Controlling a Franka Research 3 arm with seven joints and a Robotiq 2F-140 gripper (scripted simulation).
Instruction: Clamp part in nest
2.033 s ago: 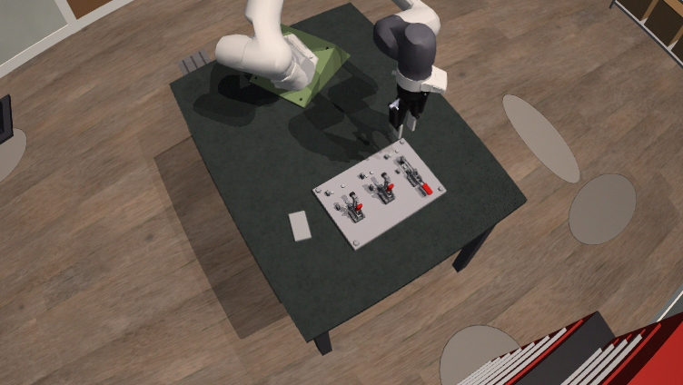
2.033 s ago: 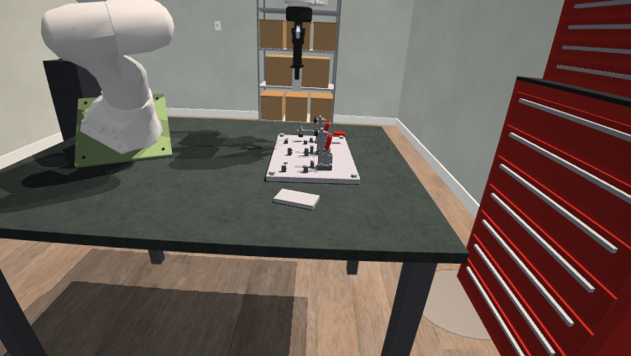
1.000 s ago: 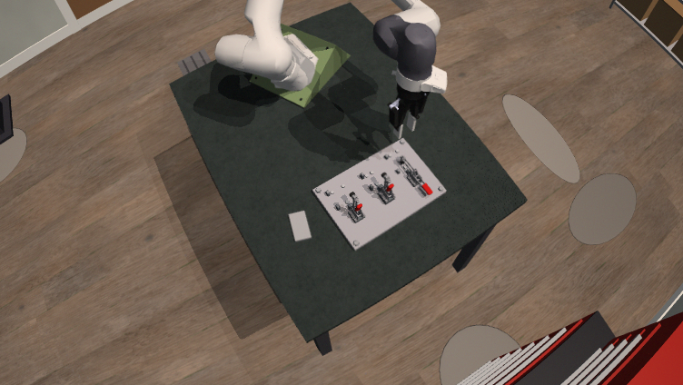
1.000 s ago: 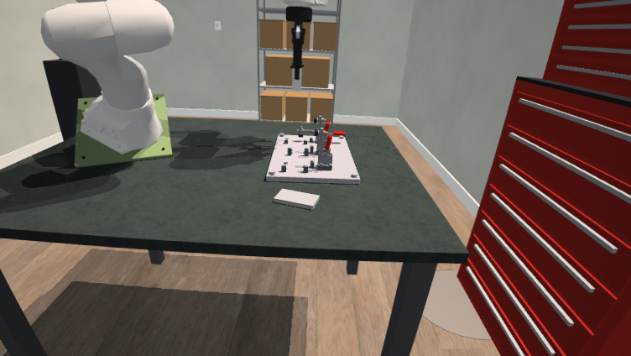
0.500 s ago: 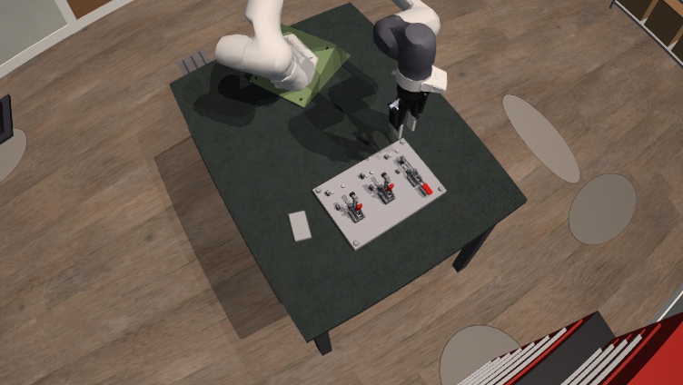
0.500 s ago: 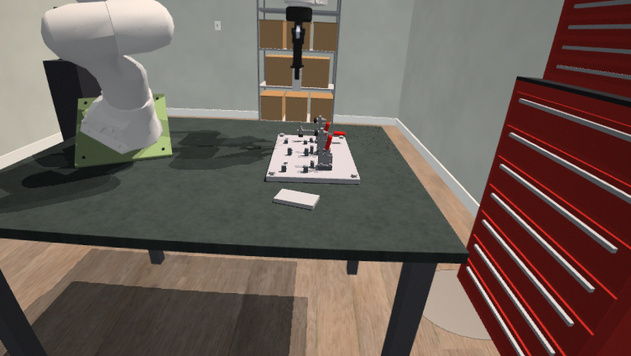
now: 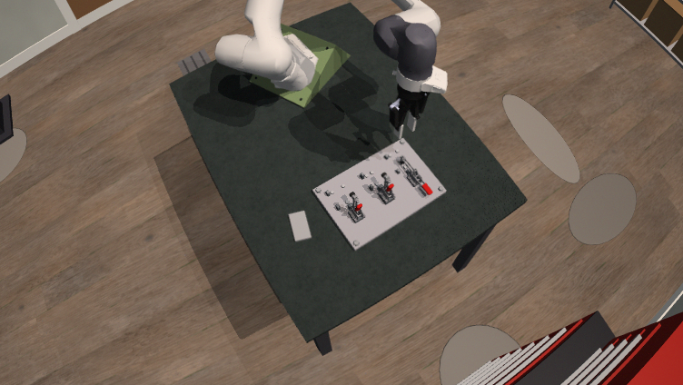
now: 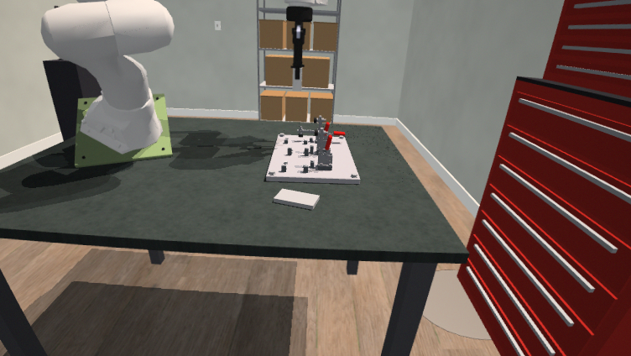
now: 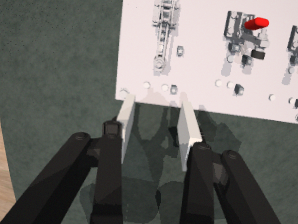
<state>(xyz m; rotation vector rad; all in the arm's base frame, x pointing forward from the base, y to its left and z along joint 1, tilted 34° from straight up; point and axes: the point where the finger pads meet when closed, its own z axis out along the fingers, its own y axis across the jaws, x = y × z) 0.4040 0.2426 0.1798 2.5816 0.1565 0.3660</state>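
Now: the clamp 80 mm ahead of my hand and 170 mm below it. From my hand the other things lie so: light grey fixture plate (60 mm ahead, 110 mm to the right, 210 mm below); then part (30 mm ahead, 380 mm to the right, 210 mm below).
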